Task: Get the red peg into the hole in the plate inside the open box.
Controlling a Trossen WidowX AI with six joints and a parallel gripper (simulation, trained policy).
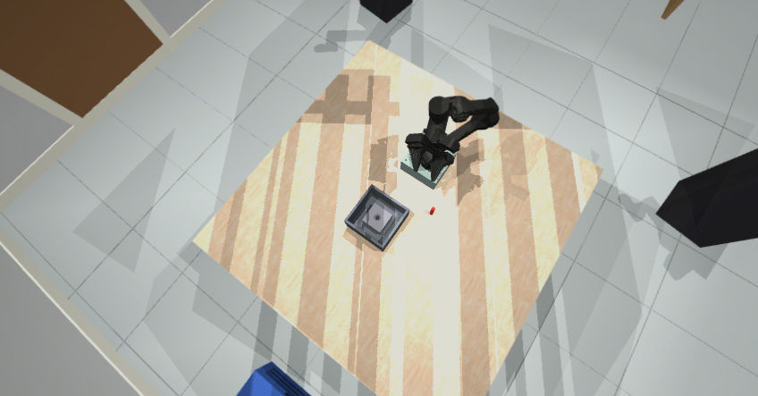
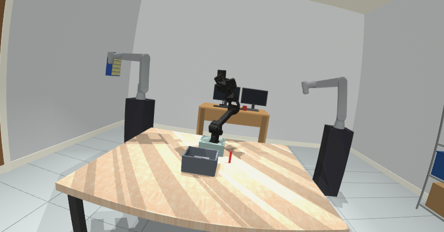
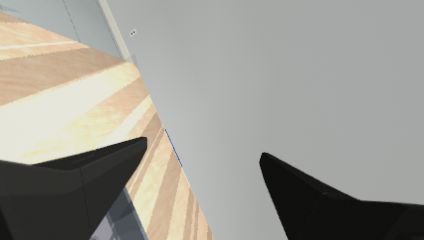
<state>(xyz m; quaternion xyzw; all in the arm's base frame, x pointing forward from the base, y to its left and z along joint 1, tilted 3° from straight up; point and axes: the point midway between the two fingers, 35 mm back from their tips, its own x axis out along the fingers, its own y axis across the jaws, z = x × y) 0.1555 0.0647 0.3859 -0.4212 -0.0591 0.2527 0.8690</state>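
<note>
My gripper tip is now 42 cm above the red peg, 5 cm to the right of it and 5 cm past it. From my gripper tip the other things lie so: grey box (43 cm below, 13 cm ahead, 9 cm to the right); then plate (42 cm below, 13 cm ahead, 9 cm to the right).
</note>
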